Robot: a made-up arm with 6 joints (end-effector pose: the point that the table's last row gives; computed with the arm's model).
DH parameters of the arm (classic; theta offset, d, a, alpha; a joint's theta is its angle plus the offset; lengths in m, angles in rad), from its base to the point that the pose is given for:
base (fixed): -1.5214 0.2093 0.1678 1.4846
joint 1: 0 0.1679 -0.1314 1.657
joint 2: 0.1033 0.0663 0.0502 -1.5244
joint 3: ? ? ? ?
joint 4: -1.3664 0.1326 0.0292 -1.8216
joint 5: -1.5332 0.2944 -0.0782 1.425
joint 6: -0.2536 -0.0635 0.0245 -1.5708
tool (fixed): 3.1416 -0.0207 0 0
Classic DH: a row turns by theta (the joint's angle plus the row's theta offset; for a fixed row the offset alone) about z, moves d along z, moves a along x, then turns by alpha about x.
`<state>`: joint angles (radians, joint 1 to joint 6).
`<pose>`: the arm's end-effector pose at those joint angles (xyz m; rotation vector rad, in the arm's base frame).
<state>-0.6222 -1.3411 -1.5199 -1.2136 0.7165 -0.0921</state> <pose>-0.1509 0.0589 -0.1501 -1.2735 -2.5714 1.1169</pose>
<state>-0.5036 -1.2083 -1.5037 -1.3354 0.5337 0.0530</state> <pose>-0.1744 -0.0276 -0.1512 -1.1607 -2.3652 1.2512</pose>
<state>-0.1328 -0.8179 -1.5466 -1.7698 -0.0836 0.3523</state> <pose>-0.2455 -0.2019 -0.0363 -0.8036 -1.5369 1.4611</pose>
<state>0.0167 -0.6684 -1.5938 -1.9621 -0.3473 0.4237</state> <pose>-0.2523 -0.2259 0.0257 -0.6887 -1.1826 1.3844</pose>
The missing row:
joint 3: 0 -0.0481 0.2707 -1.6172
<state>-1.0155 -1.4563 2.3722 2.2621 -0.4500 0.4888</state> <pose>-0.1450 0.0370 0.5960 -1.2012 0.4692 -1.4853</pose>
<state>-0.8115 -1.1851 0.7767 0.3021 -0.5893 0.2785</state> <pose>0.2273 -0.4417 0.4556 0.2948 1.2857 -0.4301</pose>
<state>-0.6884 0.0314 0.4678 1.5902 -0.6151 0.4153</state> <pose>0.1111 -0.4329 0.1790 -0.3370 1.9616 -0.2959</pose>
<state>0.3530 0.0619 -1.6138 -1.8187 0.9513 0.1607</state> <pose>-0.3386 -0.1871 -0.1168 -1.9173 0.0750 1.8392</pose>
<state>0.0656 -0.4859 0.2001 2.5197 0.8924 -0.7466</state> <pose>0.0084 -0.1020 0.1458 -0.1205 1.4783 1.1690</pose>
